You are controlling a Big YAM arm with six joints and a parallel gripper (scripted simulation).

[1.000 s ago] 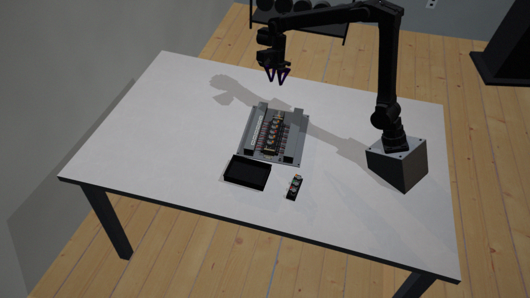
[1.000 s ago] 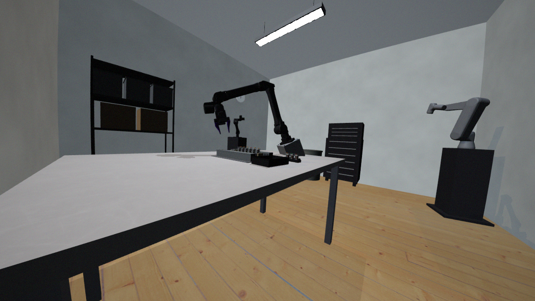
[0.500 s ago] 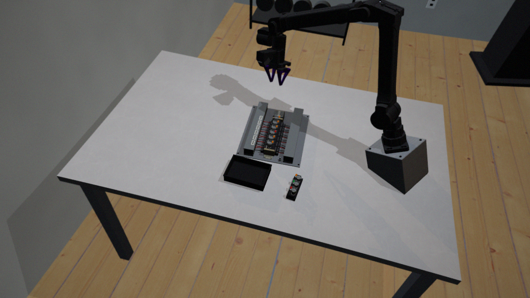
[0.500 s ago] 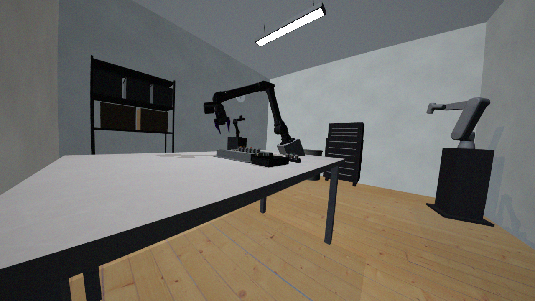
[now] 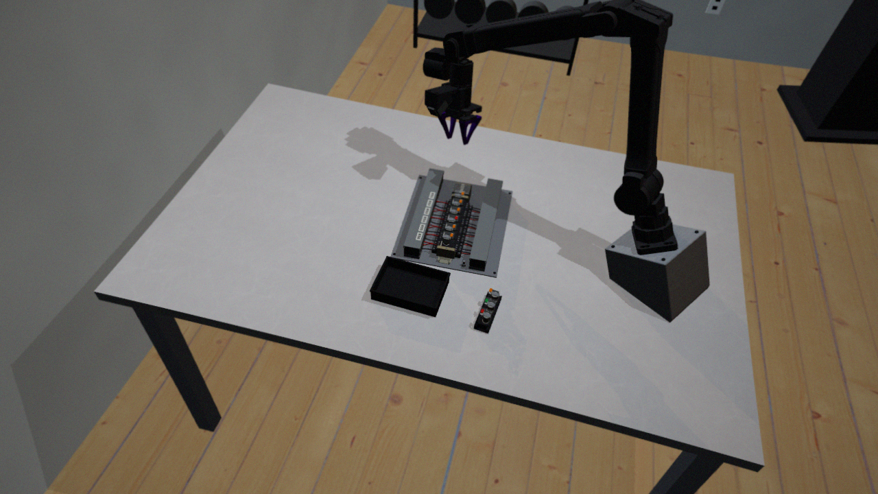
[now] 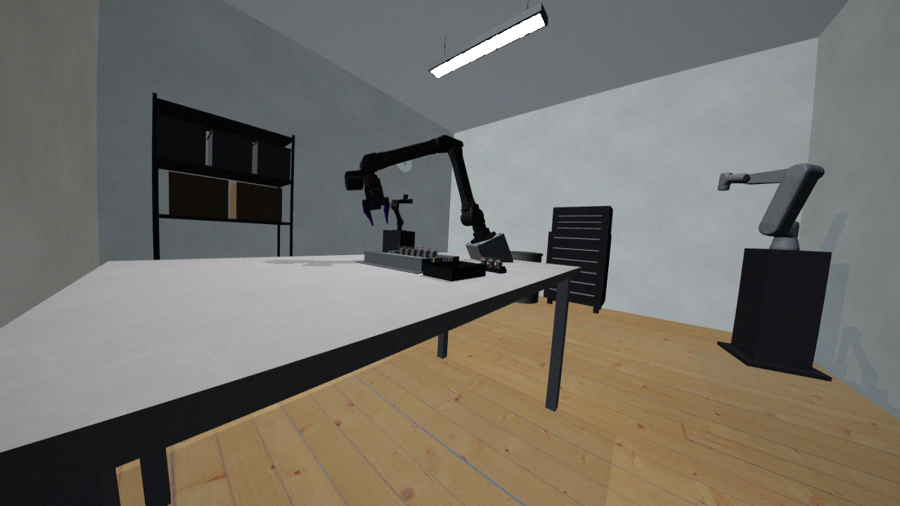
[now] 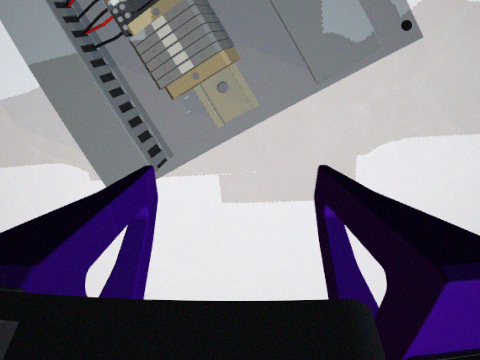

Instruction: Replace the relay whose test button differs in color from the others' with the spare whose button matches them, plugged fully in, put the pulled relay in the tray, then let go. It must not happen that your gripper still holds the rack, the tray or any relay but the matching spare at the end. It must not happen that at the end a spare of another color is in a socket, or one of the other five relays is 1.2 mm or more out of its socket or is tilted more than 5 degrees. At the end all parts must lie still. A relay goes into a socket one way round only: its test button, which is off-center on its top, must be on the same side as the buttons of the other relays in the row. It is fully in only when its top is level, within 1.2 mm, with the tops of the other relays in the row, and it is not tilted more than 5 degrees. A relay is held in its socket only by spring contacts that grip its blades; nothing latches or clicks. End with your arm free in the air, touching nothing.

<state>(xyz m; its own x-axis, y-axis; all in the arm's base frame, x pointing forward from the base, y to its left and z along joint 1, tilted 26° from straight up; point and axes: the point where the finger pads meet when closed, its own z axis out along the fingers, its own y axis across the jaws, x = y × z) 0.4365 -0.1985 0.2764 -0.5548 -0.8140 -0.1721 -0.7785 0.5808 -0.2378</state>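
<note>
The grey panel lies 10 mm behind my hand, 160 mm to the left of it and 160 mm below it.
</note>
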